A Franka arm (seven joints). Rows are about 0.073 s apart.
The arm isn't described. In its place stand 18 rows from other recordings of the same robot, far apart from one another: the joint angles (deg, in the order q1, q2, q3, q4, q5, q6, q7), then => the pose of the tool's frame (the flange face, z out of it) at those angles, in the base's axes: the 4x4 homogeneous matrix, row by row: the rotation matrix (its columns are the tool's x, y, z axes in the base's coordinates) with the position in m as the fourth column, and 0 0 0 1 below.
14.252, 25.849, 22.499, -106.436, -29.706, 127.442, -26.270 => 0.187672 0.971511 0.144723 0.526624; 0.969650 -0.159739 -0.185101 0.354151; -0.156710 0.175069 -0.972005 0.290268; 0 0 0 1
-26.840, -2.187, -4.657, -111.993, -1.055, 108.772, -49.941 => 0.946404 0.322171 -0.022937 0.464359; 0.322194 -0.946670 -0.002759 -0.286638; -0.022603 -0.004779 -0.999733 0.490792; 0 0 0 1
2.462, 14.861, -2.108, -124.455, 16.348, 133.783, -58.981 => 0.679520 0.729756 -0.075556 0.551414; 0.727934 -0.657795 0.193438 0.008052; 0.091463 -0.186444 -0.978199 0.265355; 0 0 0 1
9.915, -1.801, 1.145, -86.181, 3.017, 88.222, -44.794 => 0.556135 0.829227 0.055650 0.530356; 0.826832 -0.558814 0.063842 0.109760; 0.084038 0.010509 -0.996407 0.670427; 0 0 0 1
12.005, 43.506, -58.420, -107.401, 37.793, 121.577, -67.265 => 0.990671 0.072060 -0.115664 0.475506; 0.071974 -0.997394 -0.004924 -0.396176; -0.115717 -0.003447 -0.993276 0.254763; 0 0 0 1
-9.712, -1.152, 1.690, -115.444, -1.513, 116.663, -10.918 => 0.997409 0.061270 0.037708 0.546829; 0.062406 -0.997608 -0.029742 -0.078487; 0.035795 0.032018 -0.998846 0.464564; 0 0 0 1
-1.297, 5.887, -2.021, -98.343, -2.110, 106.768, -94.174 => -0.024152 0.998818 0.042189 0.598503; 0.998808 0.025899 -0.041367 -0.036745; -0.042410 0.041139 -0.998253 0.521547; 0 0 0 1
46.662, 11.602, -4.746, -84.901, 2.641, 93.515, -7.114 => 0.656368 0.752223 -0.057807 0.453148; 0.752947 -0.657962 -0.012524 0.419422; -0.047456 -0.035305 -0.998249 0.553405; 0 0 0 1
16.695, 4.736, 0.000, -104.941, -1.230, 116.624, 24.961 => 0.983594 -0.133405 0.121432 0.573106; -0.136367 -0.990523 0.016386 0.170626; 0.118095 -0.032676 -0.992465 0.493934; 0 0 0 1
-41.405, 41.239, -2.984, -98.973, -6.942, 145.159, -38.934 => 0.999852 0.016127 -0.005958 0.486632; 0.015161 -0.990481 -0.136809 -0.469844; -0.008108 0.136698 -0.990580 0.175398; 0 0 0 1
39.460, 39.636, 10.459, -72.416, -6.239, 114.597, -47.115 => -0.121314 0.992315 0.024369 0.509652; 0.991435 0.119937 0.051696 0.542937; 0.048376 0.030431 -0.998365 0.358545; 0 0 0 1
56.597, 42.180, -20.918, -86.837, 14.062, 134.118, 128.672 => -0.102935 -0.984108 0.144693 0.557174; -0.993171 0.109717 0.039678 0.462426; -0.054923 -0.139620 -0.988681 0.261366; 0 0 0 1
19.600, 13.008, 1.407, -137.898, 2.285, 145.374, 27.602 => 0.984000 -0.147688 -0.099662 0.455223; -0.149219 -0.988771 -0.008047 0.174699; -0.097355 0.022790 -0.994989 0.211930; 0 0 0 1
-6.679, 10.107, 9.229, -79.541, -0.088, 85.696, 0.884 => 0.997347 0.026624 -0.067746 0.599770; 0.028288 -0.999318 0.023724 0.017454; -0.067068 -0.025578 -0.997421 0.602897; 0 0 0 1
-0.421, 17.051, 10.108, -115.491, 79.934, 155.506, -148.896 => -0.145221 0.825621 0.545216 0.610741; 0.817147 -0.210609 0.536577 0.064112; 0.557837 0.523444 -0.644068 0.327033; 0 0 0 1
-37.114, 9.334, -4.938, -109.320, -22.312, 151.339, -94.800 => 0.409454 0.866611 0.285190 0.483639; 0.827144 -0.220724 -0.516831 -0.419362; -0.384943 0.447511 -0.807188 0.475689; 0 0 0 1
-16.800, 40.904, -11.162, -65.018, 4.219, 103.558, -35.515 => 0.986034 0.158281 -0.051810 0.678568; 0.156499 -0.986991 -0.036830 -0.305988; -0.056965 0.028208 -0.997978 0.387287; 0 0 0 1
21.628, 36.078, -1.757, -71.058, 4.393, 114.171, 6.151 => 0.970357 0.220947 0.097925 0.696566; 0.212300 -0.972916 0.091452 0.262910; 0.115478 -0.067952 -0.990983 0.410334; 0 0 0 1
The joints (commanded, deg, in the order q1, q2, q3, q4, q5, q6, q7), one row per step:
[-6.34 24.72 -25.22 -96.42 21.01 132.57 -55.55]
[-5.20 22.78 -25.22 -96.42 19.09 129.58 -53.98]
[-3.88 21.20 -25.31 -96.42 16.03 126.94 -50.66]
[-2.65 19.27 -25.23 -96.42 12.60 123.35 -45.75]
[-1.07 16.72 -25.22 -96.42 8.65 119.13 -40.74]
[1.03 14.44 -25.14 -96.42 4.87 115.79 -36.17]
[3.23 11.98 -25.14 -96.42 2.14 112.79 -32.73]
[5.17 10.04 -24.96 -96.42 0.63 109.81 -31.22]
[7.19 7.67 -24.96 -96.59 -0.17 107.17 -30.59]
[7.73 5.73 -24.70 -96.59 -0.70 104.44 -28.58]
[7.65 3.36 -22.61 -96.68 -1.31 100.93 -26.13]
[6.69 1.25 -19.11 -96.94 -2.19 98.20 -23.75]
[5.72 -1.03 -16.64 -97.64 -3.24 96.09 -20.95]
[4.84 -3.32 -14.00 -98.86 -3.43 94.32 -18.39]
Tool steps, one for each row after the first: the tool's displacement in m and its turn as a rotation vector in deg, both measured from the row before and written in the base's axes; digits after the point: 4 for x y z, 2 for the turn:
[0.0005 0.0150 0.0157 0.65 1.29 0.93]
[0.0004 0.0148 0.0123 -0.15 1.93 -0.34]
[-0.0024 0.0156 0.0140 0.16 2.50 -1.80]
[-0.0049 0.0178 0.0194 -0.40 2.66 -1.68]
[-0.0024 0.0219 0.0178 -1.14 2.03 -1.05]
[-0.0037 0.0217 0.0201 -0.80 1.09 -0.48]
[-0.0037 0.0212 0.0144 -0.02 1.26 0.87]
[-0.0063 0.0201 0.0175 0.45 0.51 1.42]
[-0.0093 0.0076 0.0141 0.66 0.70 -1.24]
[-0.0098 0.0187 0.0154 0.92 1.16 -0.50]
[-0.0079 0.0229 0.0129 0.25 0.93 0.17]
[-0.0116 0.0124 0.0122 -0.25 0.57 -1.26]
[-0.0116 0.0165 0.0085 0.37 0.57 -0.85]

